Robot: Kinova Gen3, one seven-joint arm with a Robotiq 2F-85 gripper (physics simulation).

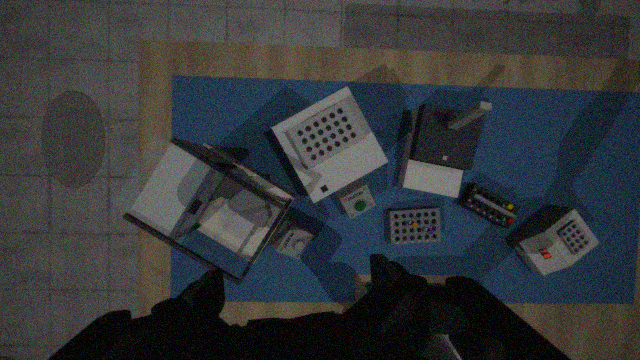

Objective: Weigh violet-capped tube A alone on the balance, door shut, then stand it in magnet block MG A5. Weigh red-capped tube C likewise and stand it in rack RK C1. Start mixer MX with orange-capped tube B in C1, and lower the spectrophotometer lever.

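Frame: origin at the arm's base, x ahead, y left, z up, level; metres.
Seen in the pictures: gripper, between the fingertips: [298, 277].
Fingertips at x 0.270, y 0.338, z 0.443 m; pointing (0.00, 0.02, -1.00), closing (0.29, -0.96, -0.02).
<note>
Offsets run from my fingertips to a thing's middle. "spot": to the spot under its first point. Level surfaces: height alone.
The violet-capped tube {0.313 m right, 0.016 m back, 0.513 m down} [431, 231] and the orange-capped tube {0.271 m right, 0.009 m back, 0.513 m down} [414, 225] stand in the grey rack {spot: 0.332 m right, 0.032 m ahead, 0.514 m down} [438, 212], right of centre. The red-capped tube {0.502 m right, 0.051 m ahead, 0.511 m down} [510, 220] is at the right end of the black block {0.460 m right, 0.078 m ahead, 0.520 m down} [489, 204]. The glass-walled balance {spot: 0.248 m left, 0.021 m back, 0.335 m down} [167, 187] stands at the left; its door's state is unclear. A white device with a grid of holes {spot: 0.086 m right, 0.102 m ahead, 0.409 m down} [357, 162], probably the mixer, stands at upper centre. The dark-topped device {spot: 0.290 m right, 0.113 m ahead, 0.499 m down} [432, 177], apparently the spectrophotometer, has its pale lever {0.289 m right, 0.245 m ahead, 0.401 m down} [470, 115] raised. My gripper [298, 277] is open and empty, high above the near edge. Rack and block labels are unreadable.
A yellow cap {0.492 m right, 0.085 m ahead, 0.492 m down} [510, 206] shows beside the red one. A box with a green button {spot: 0.118 m right, 0.013 m ahead, 0.472 m down} [356, 201] and a box with a knob {spot: 0.002 m left, 0.104 m back, 0.472 m down} [294, 241] stand near centre. A white block device with a red display {0.640 m right, 0.023 m ahead, 0.509 m down} [545, 253] stands at right. All stand on the blue mat {0.544 m down} [540, 130].
</note>
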